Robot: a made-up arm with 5 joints.
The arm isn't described. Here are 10 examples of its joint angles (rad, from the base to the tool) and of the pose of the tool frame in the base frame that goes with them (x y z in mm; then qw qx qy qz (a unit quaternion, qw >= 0)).
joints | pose
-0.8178 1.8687 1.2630 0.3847 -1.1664 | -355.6 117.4 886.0 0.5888 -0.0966 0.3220 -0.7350
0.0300 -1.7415 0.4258 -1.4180 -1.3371 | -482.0 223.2 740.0 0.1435 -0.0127 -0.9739 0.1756
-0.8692 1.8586 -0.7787 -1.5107 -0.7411 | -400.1 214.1 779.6 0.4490 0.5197 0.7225 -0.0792
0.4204 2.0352 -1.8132 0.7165 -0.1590 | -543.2 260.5 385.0 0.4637 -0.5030 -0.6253 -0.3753
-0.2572 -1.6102 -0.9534 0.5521 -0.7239 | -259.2 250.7 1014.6 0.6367 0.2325 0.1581 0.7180
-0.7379 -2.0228 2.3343 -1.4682 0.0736 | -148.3 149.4 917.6 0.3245 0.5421 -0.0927 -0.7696
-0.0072 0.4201 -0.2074 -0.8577 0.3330 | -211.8 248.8 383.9 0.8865 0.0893 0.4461 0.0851
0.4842 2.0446 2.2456 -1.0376 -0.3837 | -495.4 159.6 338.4 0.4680 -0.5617 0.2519 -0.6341
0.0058 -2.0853 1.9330 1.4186 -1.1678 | -328.8 190.6 846.4 0.5650 -0.5200 0.3093 -0.5610
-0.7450 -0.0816 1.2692 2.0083 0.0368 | -58.3 205.7 678.3 0.1276 0.9903 0.0463 0.0304
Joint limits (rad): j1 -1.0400..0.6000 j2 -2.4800..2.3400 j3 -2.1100..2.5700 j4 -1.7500..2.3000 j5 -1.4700..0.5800
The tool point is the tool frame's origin. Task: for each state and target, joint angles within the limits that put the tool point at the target. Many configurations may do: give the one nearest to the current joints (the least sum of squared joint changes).
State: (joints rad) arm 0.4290 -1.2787 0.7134 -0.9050 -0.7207
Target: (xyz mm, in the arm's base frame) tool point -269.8 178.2 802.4
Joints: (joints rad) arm 0.1107 -0.7712 0.4871 -1.0300 -0.4837
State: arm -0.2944 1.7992 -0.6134 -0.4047 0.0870
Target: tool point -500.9 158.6 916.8
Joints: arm -0.8808 2.3400 -0.2642 -0.0402 -0.7937
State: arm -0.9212 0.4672 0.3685 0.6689 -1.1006
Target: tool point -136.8 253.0 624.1
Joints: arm -0.2499 -0.1068 0.0273 0.9099 -0.2571
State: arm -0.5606 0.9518 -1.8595 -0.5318 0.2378
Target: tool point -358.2 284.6 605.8
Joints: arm -0.4013 0.5975 -2.0303 -0.4018 -0.1061
